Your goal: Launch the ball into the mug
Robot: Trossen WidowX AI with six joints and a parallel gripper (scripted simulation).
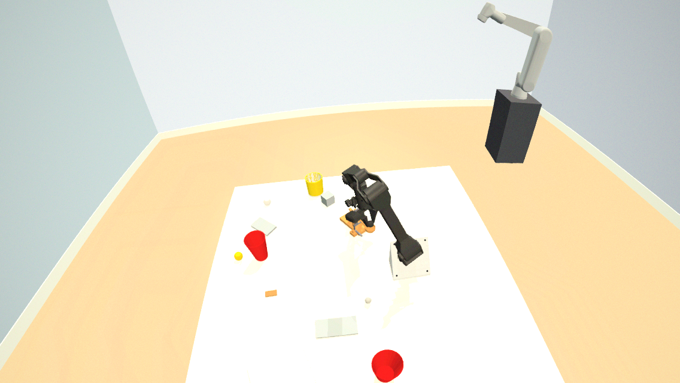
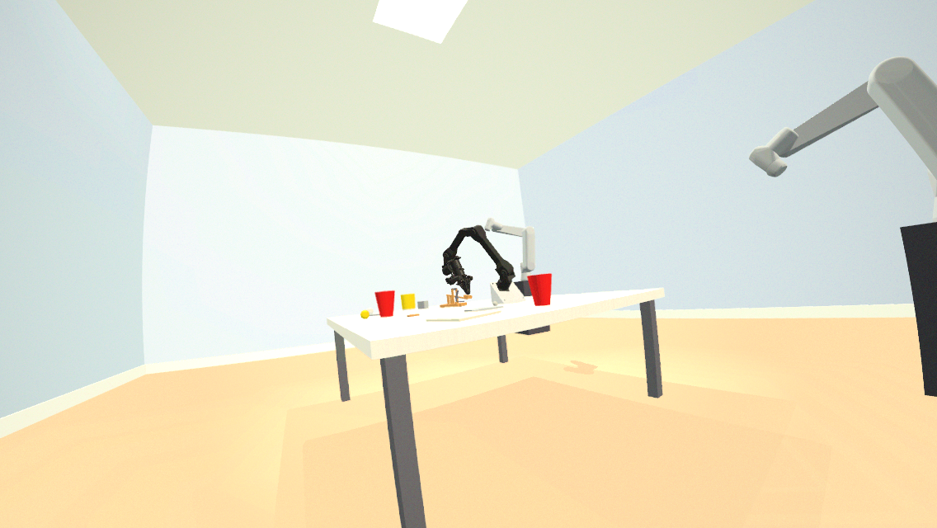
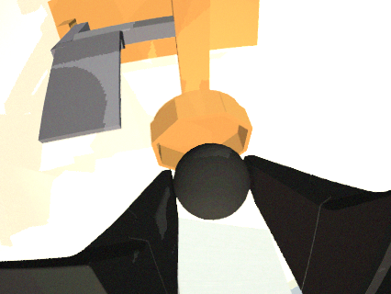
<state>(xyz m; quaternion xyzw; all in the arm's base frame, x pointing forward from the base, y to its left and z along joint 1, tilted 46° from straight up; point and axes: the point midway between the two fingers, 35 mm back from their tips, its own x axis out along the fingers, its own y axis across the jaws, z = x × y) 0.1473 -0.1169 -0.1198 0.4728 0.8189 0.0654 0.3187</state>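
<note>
Now: the black ball 10 mm above my gripper tip. From my gripper tip the other things lie so: catapult (50 mm ahead, 40 mm to the right, 20 mm below); yellow mug (310 mm to the right, 290 mm ahead, 40 mm below); grey cube (230 mm to the right, 210 mm ahead, 50 mm below).
</note>
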